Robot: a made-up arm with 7 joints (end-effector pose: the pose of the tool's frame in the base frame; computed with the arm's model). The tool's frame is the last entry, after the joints.
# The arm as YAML. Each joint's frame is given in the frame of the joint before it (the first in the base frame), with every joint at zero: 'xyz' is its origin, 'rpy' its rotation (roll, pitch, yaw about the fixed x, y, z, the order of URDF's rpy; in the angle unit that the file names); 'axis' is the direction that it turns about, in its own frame. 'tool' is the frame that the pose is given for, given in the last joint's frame.
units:
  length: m
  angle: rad
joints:
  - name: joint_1
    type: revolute
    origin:
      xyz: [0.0, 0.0, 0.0]
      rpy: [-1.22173, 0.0, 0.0]
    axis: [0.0, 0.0, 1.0]
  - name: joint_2
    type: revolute
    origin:
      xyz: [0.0, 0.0, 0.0]
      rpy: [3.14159, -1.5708, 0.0]
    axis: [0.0, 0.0, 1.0]
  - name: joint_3
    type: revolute
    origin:
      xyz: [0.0, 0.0, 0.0]
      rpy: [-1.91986, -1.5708, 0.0]
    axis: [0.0, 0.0, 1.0]
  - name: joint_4
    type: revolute
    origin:
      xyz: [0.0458, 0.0, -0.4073]
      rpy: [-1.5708, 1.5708, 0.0]
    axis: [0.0, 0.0, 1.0]
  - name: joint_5
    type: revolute
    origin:
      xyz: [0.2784, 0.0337, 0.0]
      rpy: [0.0, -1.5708, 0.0]
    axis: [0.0, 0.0, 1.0]
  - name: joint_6
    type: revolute
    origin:
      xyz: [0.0, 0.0, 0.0]
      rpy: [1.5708, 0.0, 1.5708]
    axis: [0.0, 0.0, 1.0]
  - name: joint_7
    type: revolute
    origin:
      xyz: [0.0, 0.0, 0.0]
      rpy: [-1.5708, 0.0, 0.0]
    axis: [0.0, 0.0, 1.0]
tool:
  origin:
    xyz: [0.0, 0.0, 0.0]
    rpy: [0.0, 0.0, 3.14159]
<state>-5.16 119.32 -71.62 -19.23 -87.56 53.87 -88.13</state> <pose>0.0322 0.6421 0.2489 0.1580 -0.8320 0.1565 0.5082</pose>
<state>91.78 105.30 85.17 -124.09 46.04 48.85 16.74</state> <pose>0.2694 0.2955 0.0722 0.3273 -0.3416 -0.2995 0.8285</pose>
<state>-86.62 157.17 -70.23 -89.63 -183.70 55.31 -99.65</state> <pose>-0.1108 0.4532 0.2887 0.2320 -0.6796 -0.3314 0.6120</pose>
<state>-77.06 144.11 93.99 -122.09 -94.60 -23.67 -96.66</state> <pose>-0.4032 0.0422 0.0912 0.1672 0.7282 0.6602 0.0769</pose>
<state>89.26 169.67 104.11 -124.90 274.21 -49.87 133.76</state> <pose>0.3807 -0.1261 0.0354 -0.0934 -0.2574 -0.9119 0.3057</pose>
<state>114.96 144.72 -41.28 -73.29 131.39 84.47 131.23</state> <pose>0.0235 0.5978 -0.0611 -0.8925 -0.0313 -0.4249 0.1481</pose>
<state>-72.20 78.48 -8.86 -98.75 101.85 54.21 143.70</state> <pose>0.3375 0.2157 0.3233 -0.6982 0.0013 0.5088 0.5037</pose>
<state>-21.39 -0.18 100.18 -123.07 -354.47 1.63 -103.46</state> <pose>0.0850 0.2898 -0.2788 0.8530 -0.0059 0.1270 0.5061</pose>
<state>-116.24 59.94 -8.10 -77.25 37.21 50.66 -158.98</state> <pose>0.2345 0.1146 0.5287 -0.9298 0.0971 0.3479 0.0709</pose>
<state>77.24 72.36 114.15 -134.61 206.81 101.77 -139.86</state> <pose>0.0240 0.2753 0.2255 0.2195 0.5447 0.8078 0.0503</pose>
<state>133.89 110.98 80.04 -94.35 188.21 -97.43 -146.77</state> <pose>0.1974 0.4810 -0.1103 0.7810 0.1878 -0.0566 0.5930</pose>
